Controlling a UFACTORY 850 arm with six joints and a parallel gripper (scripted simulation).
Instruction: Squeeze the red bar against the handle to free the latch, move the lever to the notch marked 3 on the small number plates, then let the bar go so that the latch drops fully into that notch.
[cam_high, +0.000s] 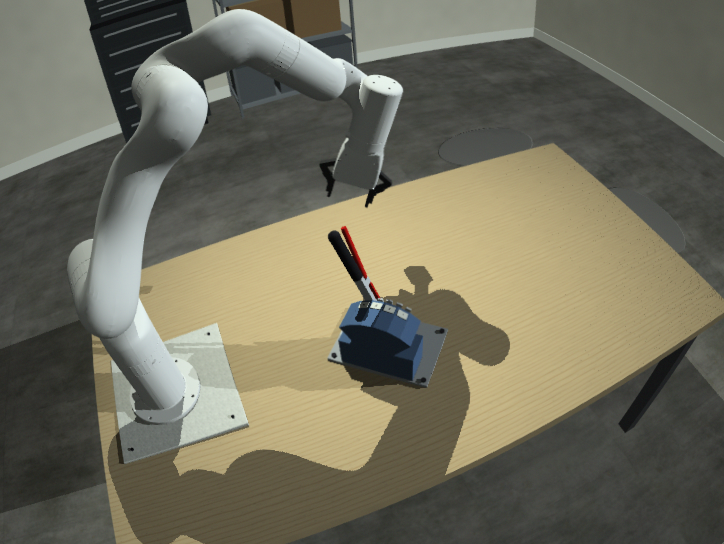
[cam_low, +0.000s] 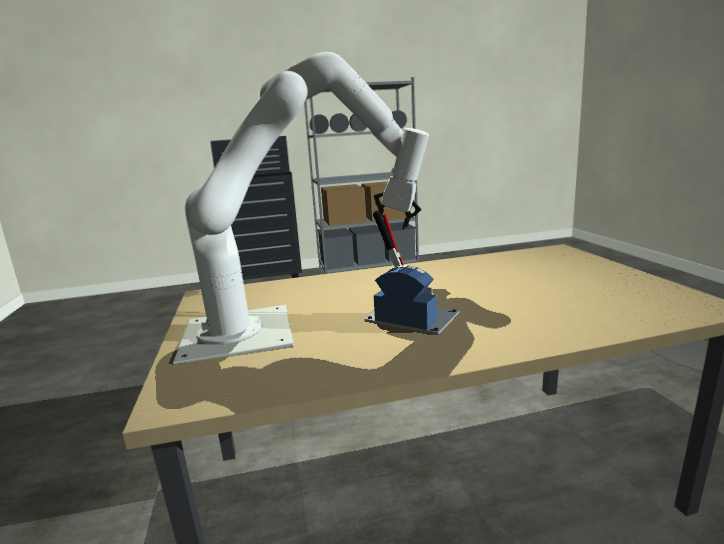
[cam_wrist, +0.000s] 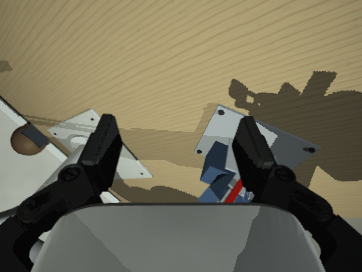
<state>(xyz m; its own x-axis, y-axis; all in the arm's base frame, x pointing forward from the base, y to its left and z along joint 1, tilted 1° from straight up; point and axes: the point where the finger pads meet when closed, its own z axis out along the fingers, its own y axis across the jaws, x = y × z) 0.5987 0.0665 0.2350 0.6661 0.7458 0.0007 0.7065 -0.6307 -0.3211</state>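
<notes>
Now: hand 9 cm past the red bar, 20 cm to the left of it and 6 cm above it.
</notes>
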